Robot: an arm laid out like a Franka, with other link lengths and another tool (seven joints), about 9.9 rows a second.
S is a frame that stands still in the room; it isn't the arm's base.
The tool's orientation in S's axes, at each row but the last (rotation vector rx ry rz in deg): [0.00, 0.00, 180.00]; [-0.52, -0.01, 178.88]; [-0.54, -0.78, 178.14]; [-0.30, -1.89, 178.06]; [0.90, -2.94, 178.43]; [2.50, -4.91, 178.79]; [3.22, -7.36, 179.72]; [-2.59, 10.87, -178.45]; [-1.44, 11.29, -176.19]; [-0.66, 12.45, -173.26]
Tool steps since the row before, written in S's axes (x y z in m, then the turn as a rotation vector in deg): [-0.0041, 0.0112, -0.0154, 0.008, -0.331, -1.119]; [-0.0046, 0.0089, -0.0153, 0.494, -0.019, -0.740]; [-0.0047, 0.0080, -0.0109, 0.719, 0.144, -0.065]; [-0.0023, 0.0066, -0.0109, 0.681, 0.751, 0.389]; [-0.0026, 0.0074, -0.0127, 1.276, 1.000, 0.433]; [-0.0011, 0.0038, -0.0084, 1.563, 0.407, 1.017]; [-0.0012, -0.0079, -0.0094, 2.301, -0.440, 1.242]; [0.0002, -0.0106, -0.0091, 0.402, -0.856, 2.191]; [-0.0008, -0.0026, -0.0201, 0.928, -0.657, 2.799]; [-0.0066, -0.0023, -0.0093, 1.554, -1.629, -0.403]
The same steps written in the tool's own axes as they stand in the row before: [0.0041, -0.0112, -0.0154, -0.008, 0.331, -1.119]; [0.0049, -0.0088, -0.0153, -0.490, 0.009, -0.743]; [0.0050, -0.0077, -0.0109, -0.714, -0.167, -0.071]; [0.0026, -0.0063, -0.0110, -0.656, -0.782, 0.370]; [0.0027, -0.0069, -0.0130, -1.244, -1.048, 0.412]; [0.0009, -0.0033, -0.0086, -1.525, -0.494, 1.035]; [0.0009, 0.0086, -0.0088, -2.255, 0.330, 1.355]; [-0.0002, 0.0116, -0.0077, -0.322, 0.591, 2.290]; [0.0007, 0.0051, -0.0196, -0.851, 0.347, 2.878]; [0.0068, 0.0029, -0.0090, -1.366, 1.829, -0.143]
